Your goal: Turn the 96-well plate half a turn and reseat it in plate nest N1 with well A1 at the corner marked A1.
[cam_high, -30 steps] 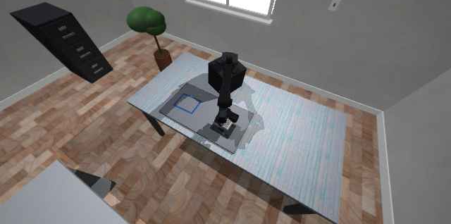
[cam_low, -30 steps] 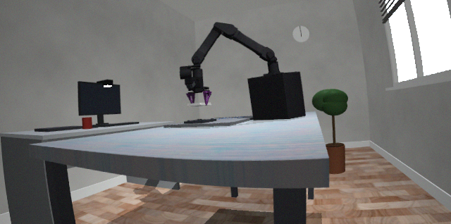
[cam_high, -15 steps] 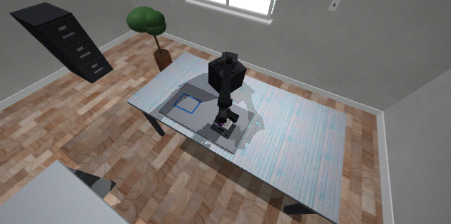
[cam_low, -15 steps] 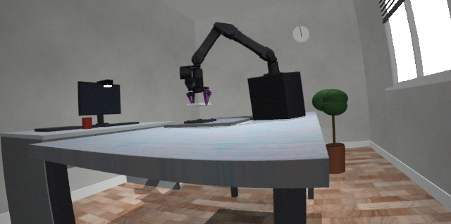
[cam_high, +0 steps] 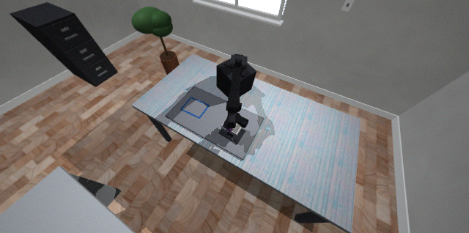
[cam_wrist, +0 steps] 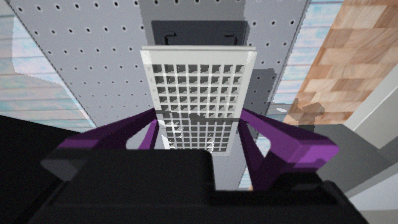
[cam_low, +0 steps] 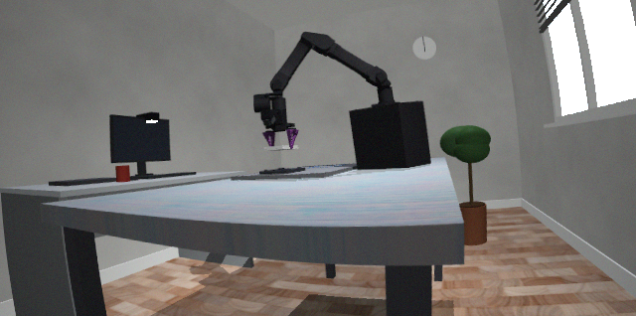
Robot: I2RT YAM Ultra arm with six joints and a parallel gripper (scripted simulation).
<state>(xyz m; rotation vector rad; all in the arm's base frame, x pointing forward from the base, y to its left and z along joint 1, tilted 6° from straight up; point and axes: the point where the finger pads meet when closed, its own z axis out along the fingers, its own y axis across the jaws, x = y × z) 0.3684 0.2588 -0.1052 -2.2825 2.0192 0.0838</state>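
Right now the dark plate nest N1 is 90 mm below my hand. Also, from my hand: white 96-well plate: right at my hand.
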